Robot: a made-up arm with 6 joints. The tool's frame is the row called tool.
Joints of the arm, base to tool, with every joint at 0 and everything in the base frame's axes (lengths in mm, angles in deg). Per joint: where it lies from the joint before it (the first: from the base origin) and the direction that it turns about. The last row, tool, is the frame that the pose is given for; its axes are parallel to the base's.
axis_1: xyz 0 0 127 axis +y
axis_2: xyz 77 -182 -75 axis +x
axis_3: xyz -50 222 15 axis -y
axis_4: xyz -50 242 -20 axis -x
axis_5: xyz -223 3 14 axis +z
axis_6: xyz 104 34 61 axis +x
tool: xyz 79 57 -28
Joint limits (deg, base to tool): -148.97..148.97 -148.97..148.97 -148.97..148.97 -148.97..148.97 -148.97..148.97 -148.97..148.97
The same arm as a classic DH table. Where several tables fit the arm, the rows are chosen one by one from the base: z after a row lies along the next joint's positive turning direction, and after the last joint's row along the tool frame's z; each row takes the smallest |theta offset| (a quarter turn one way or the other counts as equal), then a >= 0, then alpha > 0; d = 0 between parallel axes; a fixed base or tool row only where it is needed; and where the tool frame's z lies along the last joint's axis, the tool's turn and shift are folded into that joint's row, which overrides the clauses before.
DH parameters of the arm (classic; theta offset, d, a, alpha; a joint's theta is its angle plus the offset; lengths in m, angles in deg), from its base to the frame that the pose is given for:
base (fixed): 0 0.127 0 -90
axis_1: 90 -0.182 0.075 90
axis_2: 0 0.027 -0.015 90
axis_3: 0 -0.464 0.02 90
axis_4: -90 0.273 0.003 90
axis_5: 0 0.075 0.034 90
axis_6: 0 0.183 0.057 -90
tool (fixed): -90 -0.028 0 0
Joint limits (deg, base to tool): -148.97..148.97 -148.97..148.97 -148.97..148.97 -148.97..148.97 -148.97..148.97 -148.97..148.97

